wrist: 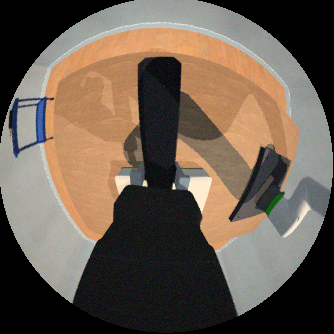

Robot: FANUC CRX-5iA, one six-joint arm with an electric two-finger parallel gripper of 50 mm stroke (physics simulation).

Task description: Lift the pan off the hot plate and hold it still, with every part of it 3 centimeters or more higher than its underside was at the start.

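Note:
The pan's long black handle [160, 110] runs from the upper middle of the wrist view down between the two grey fingers of my gripper [160, 165]. The gripper is shut on the handle, with one finger against each side. The black gripper body covers the lower middle of the view and hides the pan's bowl. The hot plate [202, 187] shows as a pale box with a grey rear edge, on both sides of the fingers and below them. The gap between the pan's underside and the hot plate is hidden, so its height cannot be told.
The wooden table [90, 165] carries broad shadows of the arm. A dark tilted plate-like fixture [252, 187] with a green ring and a grey arm part stands at the right edge. A blue frame [41, 120] stands beyond the table's left edge.

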